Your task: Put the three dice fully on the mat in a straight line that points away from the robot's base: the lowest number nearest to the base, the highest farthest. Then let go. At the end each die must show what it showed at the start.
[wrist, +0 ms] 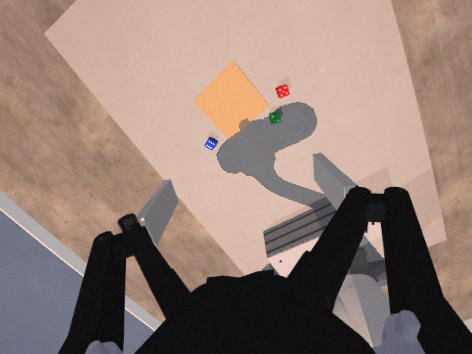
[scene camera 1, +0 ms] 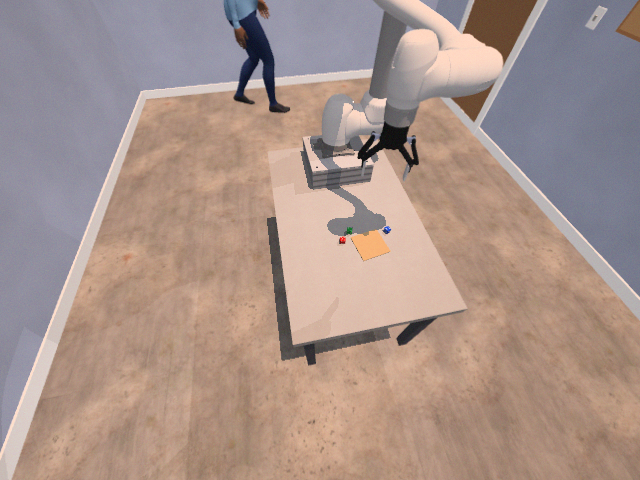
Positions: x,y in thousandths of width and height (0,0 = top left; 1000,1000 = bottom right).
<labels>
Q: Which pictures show my gripper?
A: The wrist view and scene camera 1: all of them.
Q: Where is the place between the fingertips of my gripper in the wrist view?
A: At 512,507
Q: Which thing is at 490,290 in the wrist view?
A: An orange mat.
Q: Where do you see an orange mat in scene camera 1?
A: At 579,509
</labels>
